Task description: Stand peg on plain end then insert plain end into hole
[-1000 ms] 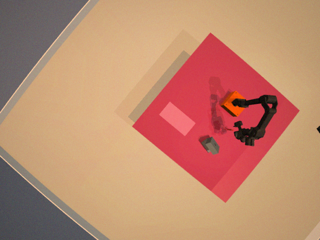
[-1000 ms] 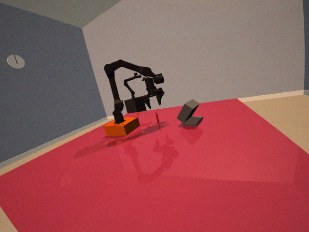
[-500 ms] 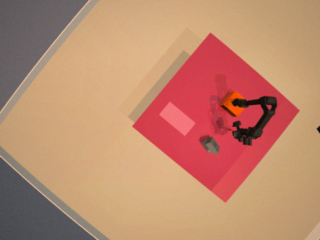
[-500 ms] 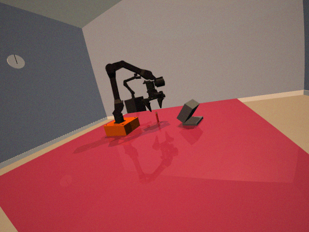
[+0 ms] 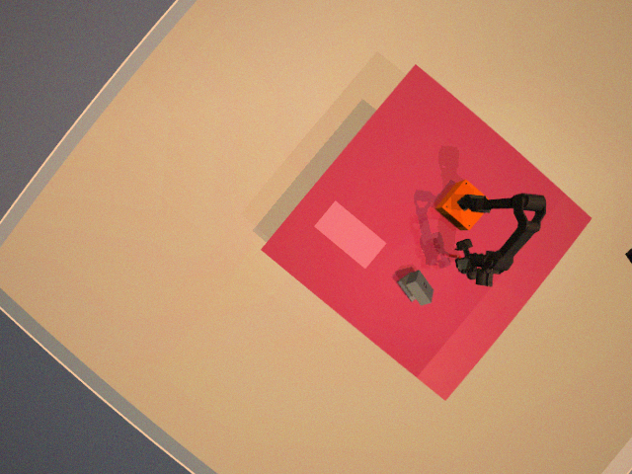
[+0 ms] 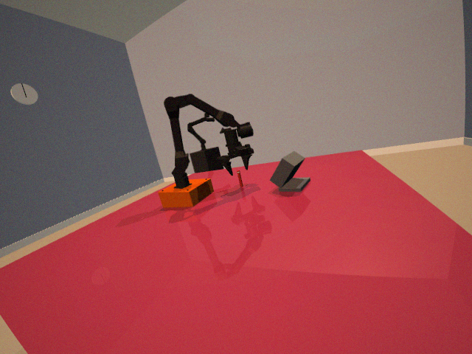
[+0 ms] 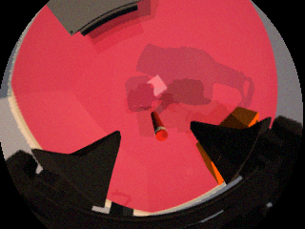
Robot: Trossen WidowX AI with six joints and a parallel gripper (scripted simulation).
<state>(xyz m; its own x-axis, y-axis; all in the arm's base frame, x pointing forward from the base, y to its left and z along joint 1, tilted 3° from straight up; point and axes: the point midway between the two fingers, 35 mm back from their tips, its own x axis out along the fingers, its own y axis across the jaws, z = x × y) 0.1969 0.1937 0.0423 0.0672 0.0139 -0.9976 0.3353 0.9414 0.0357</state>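
The red peg is 10 mm below my gripper tip. From my gripper tip the other things lie so: grey sloped panel 250 mm ahead, 10 mm to the right.
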